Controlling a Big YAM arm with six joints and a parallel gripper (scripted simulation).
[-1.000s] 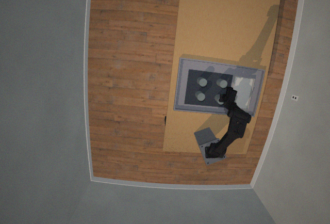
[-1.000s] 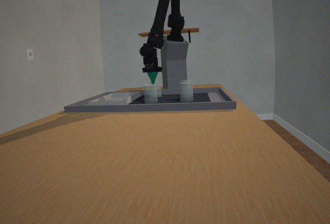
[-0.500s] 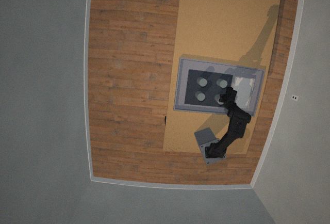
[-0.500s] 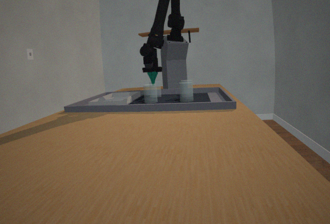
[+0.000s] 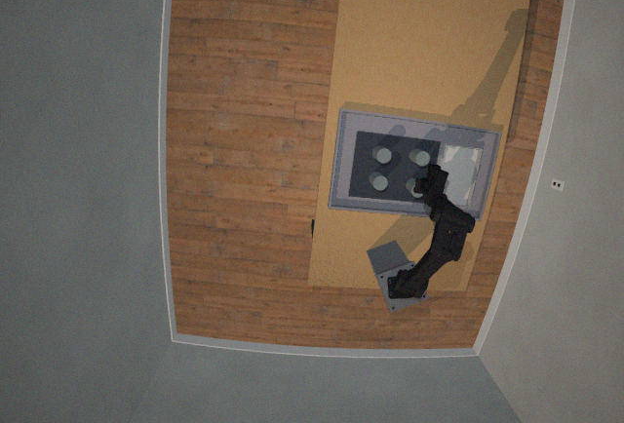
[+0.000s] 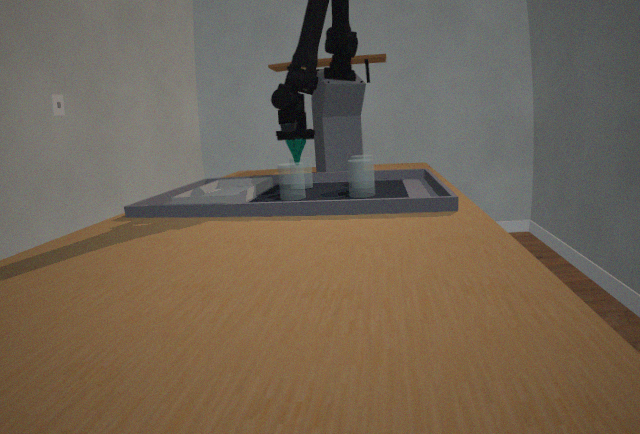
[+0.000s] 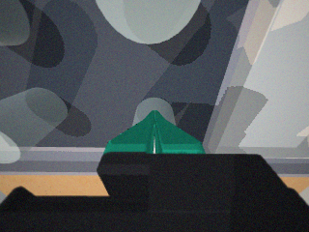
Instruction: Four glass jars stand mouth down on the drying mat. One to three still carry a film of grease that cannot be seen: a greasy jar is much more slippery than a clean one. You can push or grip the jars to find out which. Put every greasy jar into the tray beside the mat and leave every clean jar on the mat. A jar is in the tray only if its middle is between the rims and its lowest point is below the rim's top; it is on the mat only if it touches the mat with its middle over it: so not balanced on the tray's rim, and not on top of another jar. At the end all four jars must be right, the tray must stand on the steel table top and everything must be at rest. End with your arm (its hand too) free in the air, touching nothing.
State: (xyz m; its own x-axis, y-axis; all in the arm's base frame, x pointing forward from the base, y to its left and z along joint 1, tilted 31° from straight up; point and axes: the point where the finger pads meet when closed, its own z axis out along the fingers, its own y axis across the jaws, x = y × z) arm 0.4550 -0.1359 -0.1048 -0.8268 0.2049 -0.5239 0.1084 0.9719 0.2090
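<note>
My gripper is now 90 mm above the rimmed steel table top, 40 mm short of it and 10 mm to the left of it. Also, from my hand: pale tray (220 mm to the right, 80 mm below, 10 mm behind); then dark drying mat (90 mm to the left, 80 mm below, 40 mm ahead).
</note>
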